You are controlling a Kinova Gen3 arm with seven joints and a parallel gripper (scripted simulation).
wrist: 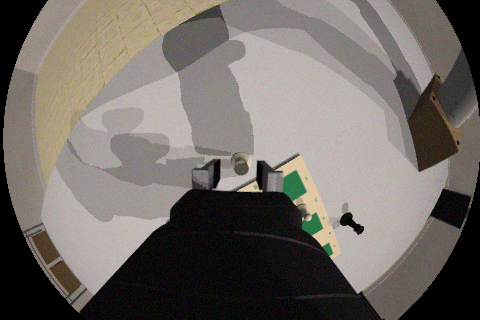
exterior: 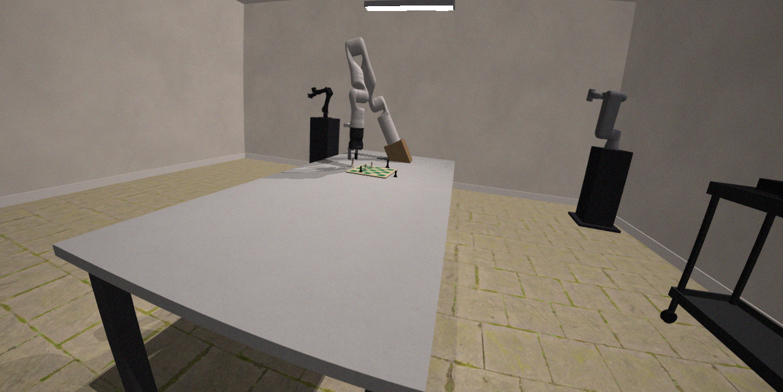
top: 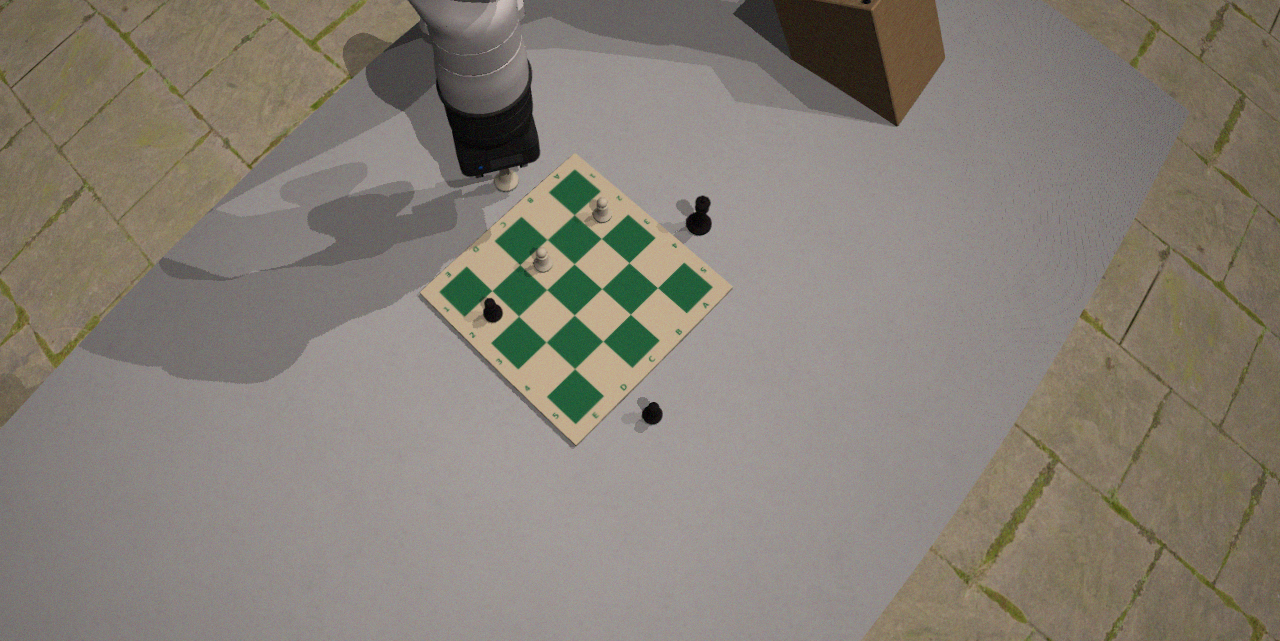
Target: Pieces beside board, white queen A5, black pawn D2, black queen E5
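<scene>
Right now the white queen is 3 cm below my hand. Also, from my hand: chessboard (14 cm to the left, 6 cm below, 3 cm ahead); black queen (17 cm to the left, 11 cm behind, 3 cm below).
</scene>
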